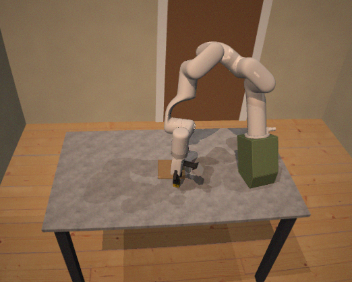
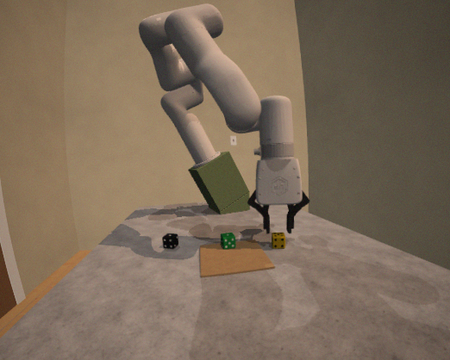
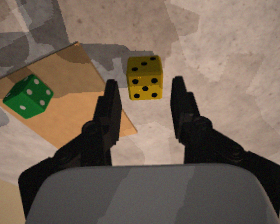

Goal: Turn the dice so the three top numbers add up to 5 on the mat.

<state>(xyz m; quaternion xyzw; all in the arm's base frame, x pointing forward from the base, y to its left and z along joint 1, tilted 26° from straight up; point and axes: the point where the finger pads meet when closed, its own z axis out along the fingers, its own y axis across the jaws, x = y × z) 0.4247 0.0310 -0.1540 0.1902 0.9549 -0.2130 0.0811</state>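
Right now the yellow die is 40 mm below my hand. The rest, counted from my hand: tan mat: 10 mm ahead, 120 mm to the right, 50 mm below; green die: 30 mm behind, 110 mm to the right, 40 mm below; black die: 90 mm behind, 250 mm to the right, 40 mm below.
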